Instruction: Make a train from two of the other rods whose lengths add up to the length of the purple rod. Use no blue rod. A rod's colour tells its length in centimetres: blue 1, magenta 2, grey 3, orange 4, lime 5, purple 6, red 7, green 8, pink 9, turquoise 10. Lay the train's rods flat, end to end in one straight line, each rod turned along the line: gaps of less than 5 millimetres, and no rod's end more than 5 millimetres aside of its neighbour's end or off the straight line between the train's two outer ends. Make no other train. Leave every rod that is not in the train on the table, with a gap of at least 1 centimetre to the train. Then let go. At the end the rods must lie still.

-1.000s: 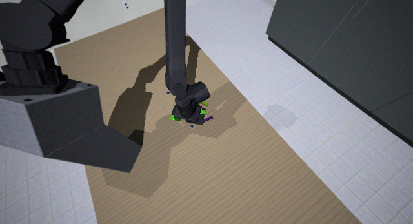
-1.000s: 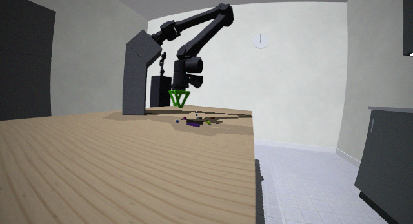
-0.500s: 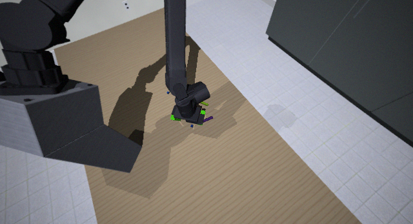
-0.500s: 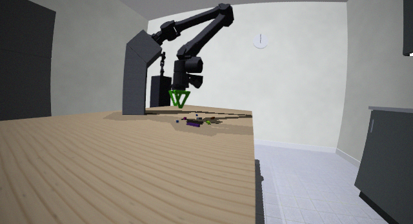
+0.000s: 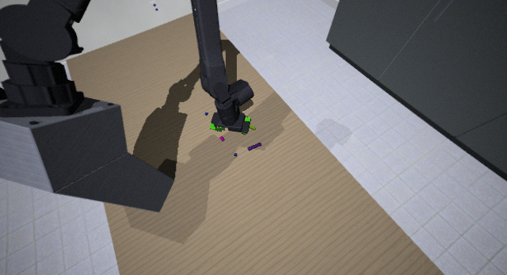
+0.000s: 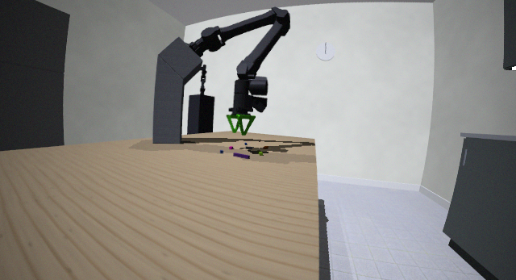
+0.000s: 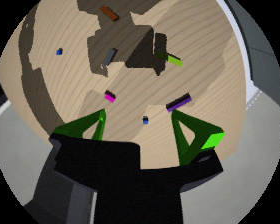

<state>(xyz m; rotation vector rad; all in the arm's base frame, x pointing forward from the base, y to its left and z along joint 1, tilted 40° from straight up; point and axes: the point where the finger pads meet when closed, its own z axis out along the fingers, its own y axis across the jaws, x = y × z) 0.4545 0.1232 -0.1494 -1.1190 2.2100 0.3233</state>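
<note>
Now: the magenta rod 5 cm behind my hand, 2 cm to the left of it and 7 cm below it. Round my hand: lime rod: 8 cm ahead, 3 cm to the left, 7 cm below; grey rod: 1 cm behind, 9 cm to the left, 7 cm below; purple rod: 7 cm ahead, 6 cm to the right, 7 cm below.
</note>
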